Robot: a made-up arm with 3 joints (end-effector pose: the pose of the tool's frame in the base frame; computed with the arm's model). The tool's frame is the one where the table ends. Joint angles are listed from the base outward.
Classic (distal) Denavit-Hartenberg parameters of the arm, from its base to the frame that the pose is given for. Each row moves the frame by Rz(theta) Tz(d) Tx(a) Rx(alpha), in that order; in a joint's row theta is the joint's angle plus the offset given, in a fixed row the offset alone. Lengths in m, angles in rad.
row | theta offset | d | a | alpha
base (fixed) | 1.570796 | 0.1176 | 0 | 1.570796
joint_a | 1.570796 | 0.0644 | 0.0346 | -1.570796
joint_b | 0 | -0.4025 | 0.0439 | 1.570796
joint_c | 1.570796 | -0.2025 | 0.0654 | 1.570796
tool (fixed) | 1.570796 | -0.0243 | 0 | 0
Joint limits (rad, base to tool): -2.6..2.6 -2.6..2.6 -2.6..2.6
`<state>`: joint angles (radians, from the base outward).
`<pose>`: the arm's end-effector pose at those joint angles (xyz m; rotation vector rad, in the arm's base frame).
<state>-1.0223 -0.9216 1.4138</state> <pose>-0.0775 0.3716 -0.1432 0.3633 0.3203 -0.8701</pose>
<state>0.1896 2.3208 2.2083</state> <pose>0.1982 0.4748 0.0891 1.0709 -1.4065 2.2363</pose>
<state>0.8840 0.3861 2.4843</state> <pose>-0.1319 0.3131 0.4676 -2.8642 0.3926 -0.4043</pose>
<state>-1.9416 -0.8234 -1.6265</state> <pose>0.0078 0.1023 -0.3319 2.5119 -1.1084 0.1761</pose>
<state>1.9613 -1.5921 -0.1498</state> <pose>0.0983 -0.3458 0.3367 1.3724 0.8779 1.5503</pose>
